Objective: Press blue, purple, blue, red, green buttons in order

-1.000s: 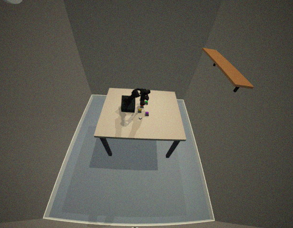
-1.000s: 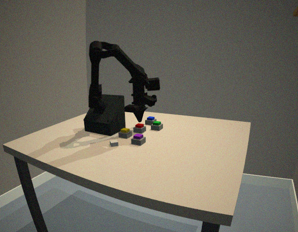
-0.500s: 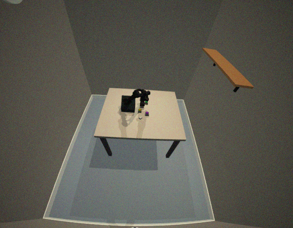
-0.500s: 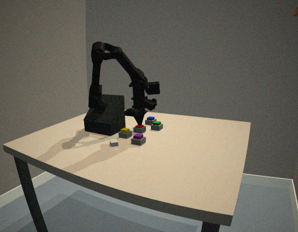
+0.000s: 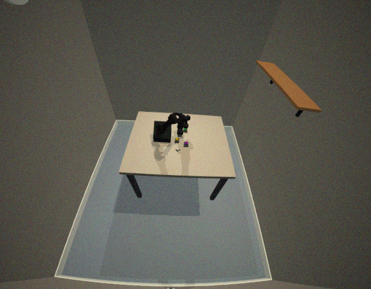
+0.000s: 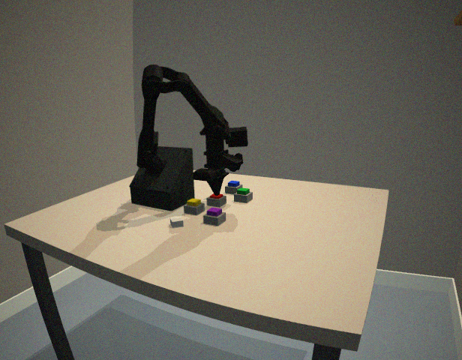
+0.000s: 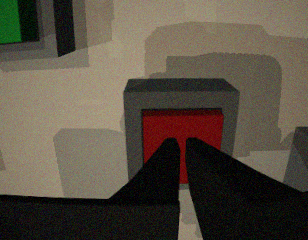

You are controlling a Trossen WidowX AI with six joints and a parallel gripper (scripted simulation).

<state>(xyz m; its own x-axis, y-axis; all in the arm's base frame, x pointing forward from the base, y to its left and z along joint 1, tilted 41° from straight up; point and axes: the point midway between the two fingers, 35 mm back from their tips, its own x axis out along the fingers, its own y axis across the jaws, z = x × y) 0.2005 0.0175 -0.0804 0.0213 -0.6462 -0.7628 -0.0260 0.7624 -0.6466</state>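
My gripper tip is 10 mm above the red button. The rest, counted from my gripper tip: blue button (20 mm behind, 140 mm to the left); green button (60 mm ahead, 70 mm to the left); yellow button (30 mm behind, 100 mm to the right).
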